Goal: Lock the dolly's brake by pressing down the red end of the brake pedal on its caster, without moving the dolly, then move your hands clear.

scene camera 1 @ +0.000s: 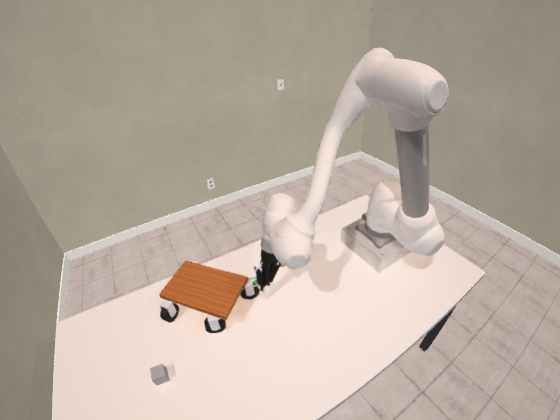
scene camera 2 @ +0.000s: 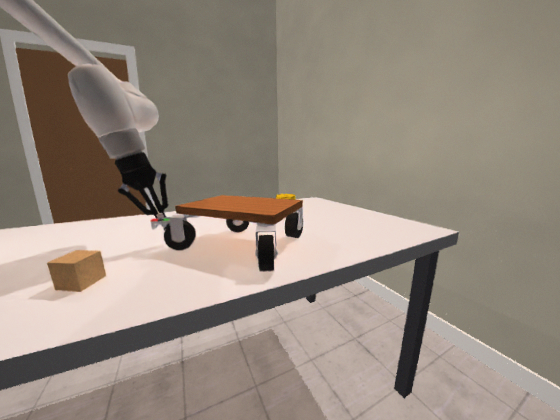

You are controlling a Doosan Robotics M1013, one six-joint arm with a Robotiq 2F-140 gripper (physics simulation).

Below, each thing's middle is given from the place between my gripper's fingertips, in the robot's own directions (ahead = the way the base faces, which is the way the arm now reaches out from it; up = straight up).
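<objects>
From my hand: brake caster [scene camera 2: 176, 221], 5 cm to the right of it, 3 cm ahead of it, 1 cm above it; dolly [scene camera 2: 238, 211], 10 cm to the right of it, 19 cm ahead of it, 2 cm above it; brown block [scene camera 2: 76, 271], 17 cm to the right of it, 15 cm behind it, 1 cm below it.
</objects>
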